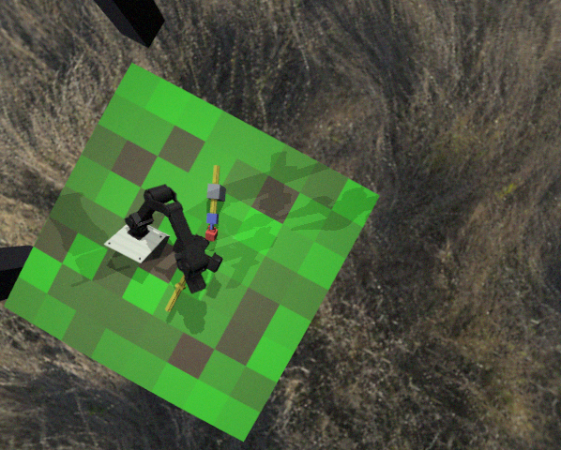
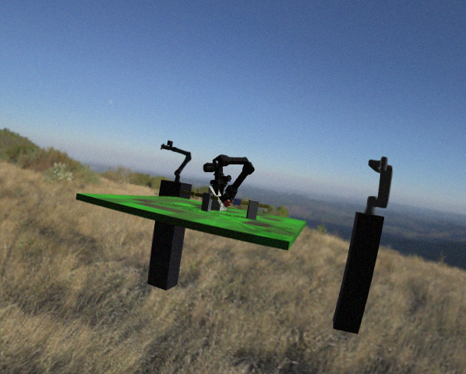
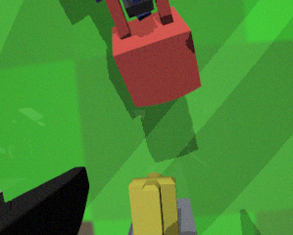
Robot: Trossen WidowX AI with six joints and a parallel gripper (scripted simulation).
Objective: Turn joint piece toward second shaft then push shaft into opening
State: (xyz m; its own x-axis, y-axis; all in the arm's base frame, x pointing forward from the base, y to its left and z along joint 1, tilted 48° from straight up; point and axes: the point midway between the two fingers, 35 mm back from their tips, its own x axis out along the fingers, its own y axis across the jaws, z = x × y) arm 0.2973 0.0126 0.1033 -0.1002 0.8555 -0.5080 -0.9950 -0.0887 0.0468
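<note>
Right now my gripper tip is 60 mm to the right of the red joint piece, 40 mm above it and 10 mm past it.
</note>
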